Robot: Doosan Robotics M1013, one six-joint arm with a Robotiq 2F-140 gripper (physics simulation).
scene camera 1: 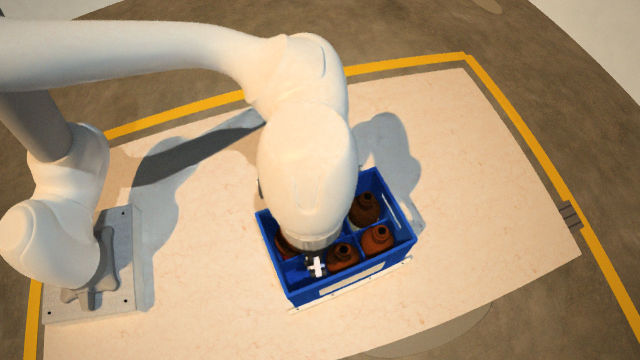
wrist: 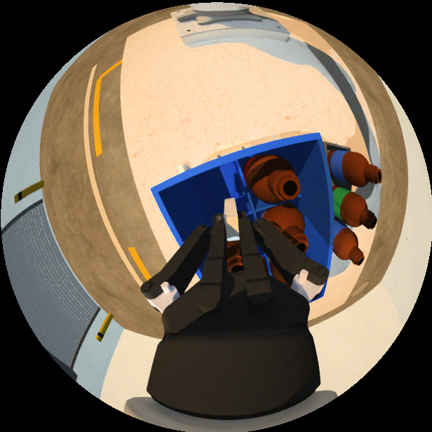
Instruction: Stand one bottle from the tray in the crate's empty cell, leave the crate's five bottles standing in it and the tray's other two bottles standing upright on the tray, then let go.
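Places are measured from the arm's base along level axes (x ahead, y left, z up), in centimetres.
Where they show: arm's base, link origin: (scene camera 1: 88, 264).
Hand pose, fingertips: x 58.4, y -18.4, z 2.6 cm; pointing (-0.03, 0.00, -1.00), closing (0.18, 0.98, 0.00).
Observation:
Each offset is from my fingertips to the top centre of the thing. "pt": to the spot under its first point.
The blue crate {pt dx -4.7, dy -6.3, dz +3.6 cm} (scene camera 1: 301, 297) (wrist: 280, 144) holds brown bottles. In the scene view, bottles {dx +15.0, dy +8.0, dz +7.3 cm} (scene camera 1: 364, 212) {dx +14.6, dy -0.1, dz +7.3 cm} (scene camera 1: 377, 241) {dx +6.1, dy -0.9, dz +7.3 cm} (scene camera 1: 342, 258) stand in cells and one {dx -2.7, dy +7.3, dz +7.3 cm} (scene camera 1: 285, 245) is partly hidden; the arm covers part of the crate. The wrist view shows a crate bottle (wrist: 270, 177) beside the fingers. The empty corner cell {pt dx -4.4, dy +2.0, dz -8.2 cm} (scene camera 1: 295, 272) (wrist: 197, 200) is at the crate's near left in the scene view. My gripper (scene camera 1: 316, 267) (wrist: 230, 207) is shut and empty, fingertips over the crate beside that cell. Tray bottles (wrist: 350, 167) (wrist: 352, 206) (wrist: 346, 242) appear upright on the tray (wrist: 340, 146).
The arm (scene camera 1: 307, 160) hangs over the crate and hides the tray in the scene view. The robot's base plate (scene camera 1: 120, 260) (wrist: 235, 34) is left of the crate in the scene view. A pale strip {pt dx +6.3, dy -6.1, dz -6.0 cm} (scene camera 1: 350, 286) runs along the crate's near side. Yellow lines (scene camera 1: 520, 130) border the table.

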